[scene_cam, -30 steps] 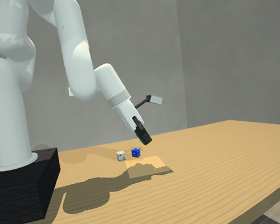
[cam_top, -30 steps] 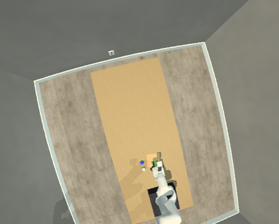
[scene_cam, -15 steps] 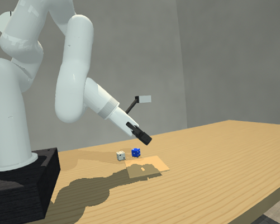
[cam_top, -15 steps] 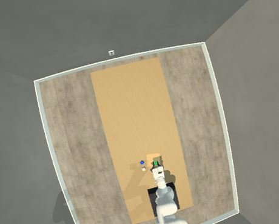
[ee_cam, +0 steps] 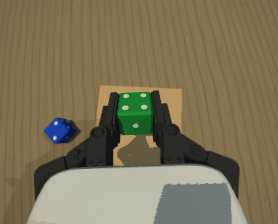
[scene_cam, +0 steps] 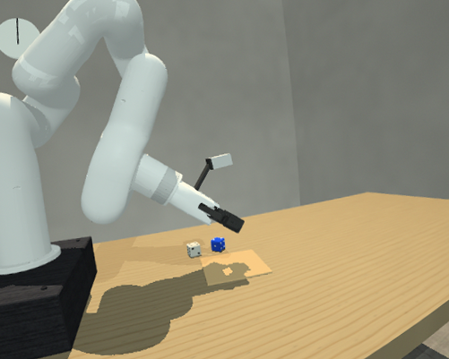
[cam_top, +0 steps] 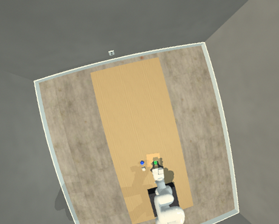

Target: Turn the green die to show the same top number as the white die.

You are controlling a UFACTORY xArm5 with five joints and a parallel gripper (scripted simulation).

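My hand is 110 mm above the tan mat. From my hand the other things lie so: blue die 10 mm ahead, 120 mm to the left, 90 mm below; green die 10 mm below; white die 60 mm behind, 130 mm to the left, 90 mm below.
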